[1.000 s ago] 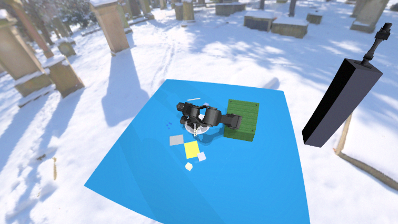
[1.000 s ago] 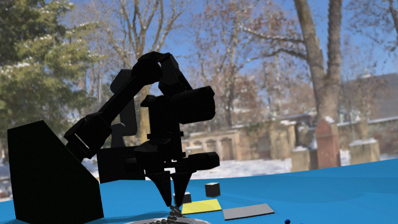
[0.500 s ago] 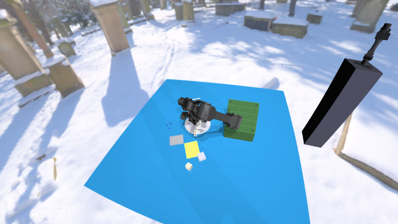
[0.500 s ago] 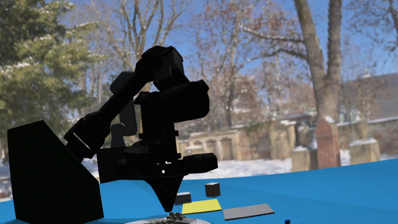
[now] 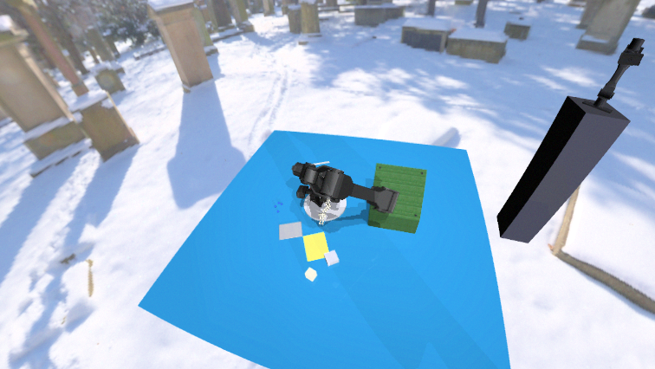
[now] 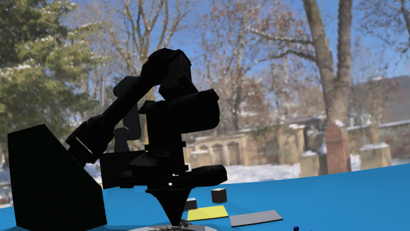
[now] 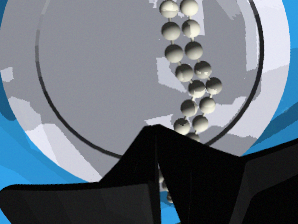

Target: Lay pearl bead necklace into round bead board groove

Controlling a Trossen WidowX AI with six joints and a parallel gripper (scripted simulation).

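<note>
Right now my gripper tip is 4 cm to the left of the round white bead board and 2 cm above it. From my gripper tip the other things lie so: yellow tile (5 cm behind, 18 cm to the left, 3 cm below); then red object (10 cm ahead, 15 cm to the right, 2 cm below); then grey tile (9 cm ahead, 15 cm to the left, 3 cm below).
</note>
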